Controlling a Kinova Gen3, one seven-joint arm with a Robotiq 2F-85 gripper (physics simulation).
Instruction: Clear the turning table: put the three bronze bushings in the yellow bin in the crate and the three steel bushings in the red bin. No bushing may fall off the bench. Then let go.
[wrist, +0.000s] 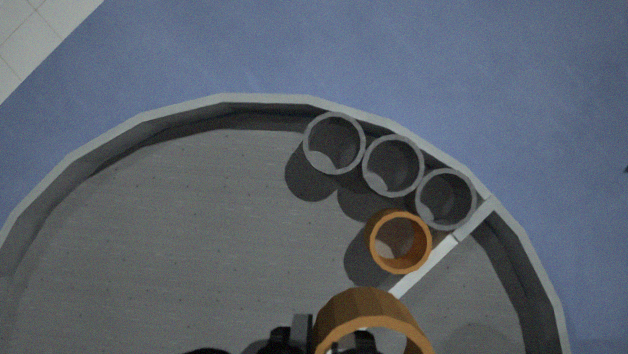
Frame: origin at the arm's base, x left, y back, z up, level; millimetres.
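Seen in the pictures: gripper, fingertip midpoint: (321, 341).
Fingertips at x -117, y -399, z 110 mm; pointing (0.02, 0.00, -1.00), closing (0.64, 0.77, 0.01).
Offsets run from my fingertips to a thing's top centre. "spot": to the spot under its first point. Level surfaces: height alone.
My gripper (324, 346) is shut on the wall of a bronze bushing {spot: dz +19, dx -6, dy +23 mm} (367, 304) at the bottom of the wrist view, with one finger outside it and one inside. The held bushing looks larger than the others and appears raised above the turning table {spot: dz -156, dx -66, dy -33 mm} (225, 215). Another bronze bushing {dz -118, dx +14, dy +50 mm} (376, 225) stands upright on the table beside the pale divider. Three steel bushings {dz -118, dx -59, dy +54 mm} (306, 143) {dz -118, dx -26, dy +75 mm} (393, 137) {dz -118, dx +10, dy +88 mm} (473, 200) stand upright in a row along the rim. The lower part of the held bushing is cut off by the frame edge. The crate and its bins do not show.
The table's raised grey rim {spot: dz -127, dx -108, dy +38 mm} (265, 98) curves around the bushings. A pale divider bar {spot: dz -127, dx +38, dy +54 mm} (425, 267) runs diagonally inward from the rim at the right. A blue surface {dz -209 mm} (225, 45) lies outside the rim, with pale floor tiles (35, 40) past its edge at the top left.
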